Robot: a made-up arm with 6 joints. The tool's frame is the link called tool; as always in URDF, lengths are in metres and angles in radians. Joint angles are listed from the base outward.
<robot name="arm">
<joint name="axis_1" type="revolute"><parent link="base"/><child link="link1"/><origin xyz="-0.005 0.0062 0.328"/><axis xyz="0 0 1"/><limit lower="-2.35" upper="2.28"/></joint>
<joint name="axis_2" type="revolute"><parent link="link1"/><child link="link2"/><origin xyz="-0.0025 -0.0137 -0.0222" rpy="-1.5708 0 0"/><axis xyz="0 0 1"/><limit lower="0.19" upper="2.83"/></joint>
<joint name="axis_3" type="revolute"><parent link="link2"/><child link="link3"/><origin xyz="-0.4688 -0.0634 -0.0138"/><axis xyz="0 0 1"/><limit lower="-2.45" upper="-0.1"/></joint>
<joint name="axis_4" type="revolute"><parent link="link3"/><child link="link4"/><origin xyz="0.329 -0.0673 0.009" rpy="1.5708 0 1.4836"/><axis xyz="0 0 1"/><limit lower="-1.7" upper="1.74"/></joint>
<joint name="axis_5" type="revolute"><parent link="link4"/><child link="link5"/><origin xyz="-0.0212 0.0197 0.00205" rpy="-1.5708 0 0"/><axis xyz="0 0 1"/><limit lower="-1.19" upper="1.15"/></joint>
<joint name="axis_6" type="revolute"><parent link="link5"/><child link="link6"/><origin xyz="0.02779 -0.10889 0.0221" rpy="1.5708 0 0"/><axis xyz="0 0 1"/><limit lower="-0.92" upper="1.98"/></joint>
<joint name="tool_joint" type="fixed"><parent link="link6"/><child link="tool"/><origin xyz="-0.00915 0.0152 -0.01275" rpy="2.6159 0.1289 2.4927"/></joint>
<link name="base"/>
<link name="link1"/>
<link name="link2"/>
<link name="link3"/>
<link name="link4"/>
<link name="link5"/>
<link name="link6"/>
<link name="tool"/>
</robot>
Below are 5 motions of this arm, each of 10 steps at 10 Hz.
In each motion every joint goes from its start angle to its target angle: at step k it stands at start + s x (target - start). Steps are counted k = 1, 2, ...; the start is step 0. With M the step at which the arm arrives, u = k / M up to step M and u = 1 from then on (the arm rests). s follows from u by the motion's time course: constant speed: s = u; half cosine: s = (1 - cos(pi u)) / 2; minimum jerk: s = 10 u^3 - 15 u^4 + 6 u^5.
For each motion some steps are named. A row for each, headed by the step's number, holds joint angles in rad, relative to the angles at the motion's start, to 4 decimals.
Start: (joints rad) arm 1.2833 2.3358 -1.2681 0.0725 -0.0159 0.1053
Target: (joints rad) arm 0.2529 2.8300 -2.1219 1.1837 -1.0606 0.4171
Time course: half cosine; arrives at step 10
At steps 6, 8, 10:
6: -0.6744 0.3235 -0.5588 0.7273 -0.6838 0.2041
8: -0.9320 0.4470 -0.7723 1.0051 -0.9449 0.2820
10: -1.0304 0.4942 -0.8538 1.1112 -1.0447 0.3118

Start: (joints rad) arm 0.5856 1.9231 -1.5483 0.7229 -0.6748 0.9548
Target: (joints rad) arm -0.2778 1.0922 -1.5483 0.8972 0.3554 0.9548
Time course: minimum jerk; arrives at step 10
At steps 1, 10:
1: -0.0074 -0.0071 0.0000 0.0015 0.0088 0.0000
10: -0.8634 -0.8309 0.0000 0.1743 1.0302 0.0000

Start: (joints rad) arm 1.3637 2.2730 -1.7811 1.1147 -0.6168 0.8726
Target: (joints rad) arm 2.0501 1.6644 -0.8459 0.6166 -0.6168 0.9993
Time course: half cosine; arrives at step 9
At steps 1, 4, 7, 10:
1: 0.0207 -0.0184 0.0282 -0.0150 0.0000 0.0038
4: 0.2836 -0.2515 0.3864 -0.2058 0.0000 0.0523
7: 0.6061 -0.5374 0.8258 -0.4398 0.0000 0.1119
10: 0.6864 -0.6086 0.9352 -0.4981 0.0000 0.1267

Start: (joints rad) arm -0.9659 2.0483 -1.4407 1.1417 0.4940 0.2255
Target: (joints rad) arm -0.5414 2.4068 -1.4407 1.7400 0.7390 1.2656
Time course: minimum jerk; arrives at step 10
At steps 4, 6, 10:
4: 0.1348 0.1138 0.0000 0.1899 0.0778 0.3302
6: 0.2897 0.2447 0.0000 0.4084 0.1672 0.7099
10: 0.4245 0.3585 0.0000 0.5983 0.2450 1.0401

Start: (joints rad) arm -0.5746 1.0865 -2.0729 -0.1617 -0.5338 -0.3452
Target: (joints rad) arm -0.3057 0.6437 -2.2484 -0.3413 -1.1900 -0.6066
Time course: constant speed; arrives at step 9
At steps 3, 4, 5, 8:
3: 0.0896 -0.1476 -0.0585 -0.0599 -0.2187 -0.0871
4: 0.1195 -0.1968 -0.0780 -0.0798 -0.2916 -0.1162
5: 0.1494 -0.2460 -0.0975 -0.0998 -0.3646 -0.1452
8: 0.2390 -0.3936 -0.1560 -0.1596 -0.5833 -0.2324

